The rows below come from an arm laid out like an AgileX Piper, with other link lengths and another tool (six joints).
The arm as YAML. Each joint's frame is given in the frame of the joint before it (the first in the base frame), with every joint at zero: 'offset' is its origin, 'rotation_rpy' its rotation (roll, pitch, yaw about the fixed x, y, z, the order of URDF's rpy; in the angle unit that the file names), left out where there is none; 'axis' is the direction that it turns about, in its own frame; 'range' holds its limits. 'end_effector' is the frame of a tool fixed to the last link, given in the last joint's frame.
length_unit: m
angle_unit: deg
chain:
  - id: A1
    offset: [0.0, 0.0, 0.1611]
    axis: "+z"
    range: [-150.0, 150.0]
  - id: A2
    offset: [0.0, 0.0, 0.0]
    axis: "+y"
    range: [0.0, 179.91]
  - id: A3
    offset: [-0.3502, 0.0, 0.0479]
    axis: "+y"
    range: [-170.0, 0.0]
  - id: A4
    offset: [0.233, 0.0, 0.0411]
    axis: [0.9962, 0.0, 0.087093]
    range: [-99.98, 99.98]
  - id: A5
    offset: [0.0, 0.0, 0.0]
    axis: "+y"
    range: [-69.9, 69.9]
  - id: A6
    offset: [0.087, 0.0, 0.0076]
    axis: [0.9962, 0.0, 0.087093]
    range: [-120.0, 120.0]
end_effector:
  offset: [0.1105, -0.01, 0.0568]
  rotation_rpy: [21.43, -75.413, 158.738]
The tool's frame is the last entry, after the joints.
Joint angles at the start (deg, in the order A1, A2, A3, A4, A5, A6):
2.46 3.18 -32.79 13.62 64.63 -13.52
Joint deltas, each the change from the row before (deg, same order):
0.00 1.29 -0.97 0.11 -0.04 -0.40
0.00 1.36 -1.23 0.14 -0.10 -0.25
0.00 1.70 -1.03 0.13 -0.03 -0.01
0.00 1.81 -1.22 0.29 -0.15 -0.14
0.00 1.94 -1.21 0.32 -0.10 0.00
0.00 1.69 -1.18 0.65 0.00 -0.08
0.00 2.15 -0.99 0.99 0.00 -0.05
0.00 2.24 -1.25 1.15 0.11 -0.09
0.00 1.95 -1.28 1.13 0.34 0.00
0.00 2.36 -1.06 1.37 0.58 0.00
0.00 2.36 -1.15 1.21 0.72 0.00
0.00 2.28 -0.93 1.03 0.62 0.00
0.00 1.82 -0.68 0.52 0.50 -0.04
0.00 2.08 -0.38 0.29 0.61 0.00
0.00 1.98 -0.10 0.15 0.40 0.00
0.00 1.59 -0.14 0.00 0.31 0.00
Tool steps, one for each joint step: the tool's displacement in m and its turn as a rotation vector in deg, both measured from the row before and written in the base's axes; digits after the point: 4 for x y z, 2 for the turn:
0.0021 0.0007 0.0059 -0.25 0.19 0.25
0.0021 0.0006 0.0078 -0.08 -0.02 0.18
0.0036 0.0005 0.0059 0.08 0.64 0.07
0.0040 0.0010 0.0075 0.13 0.42 0.20
0.0047 0.0010 0.0070 0.26 0.64 0.15
0.0039 0.0020 0.0068 0.46 0.51 0.38
0.0059 0.0030 0.0052 0.76 1.18 0.54
0.0060 0.0035 0.0065 0.86 1.11 0.65
0.0049 0.0035 0.0061 0.89 1.03 0.64
0.0065 0.0044 0.0034 1.04 1.89 0.82
0.0065 0.0041 0.0033 0.88 1.92 0.77
0.0068 0.0036 0.0019 0.75 1.96 0.65
0.0057 0.0021 0.0006 0.30 1.60 0.41
0.0068 0.0016 -0.0026 0.08 2.27 0.33
0.0069 0.0010 -0.0040 -0.01 2.25 0.20
0.0055 0.0005 -0.0031 -0.12 1.73 0.11

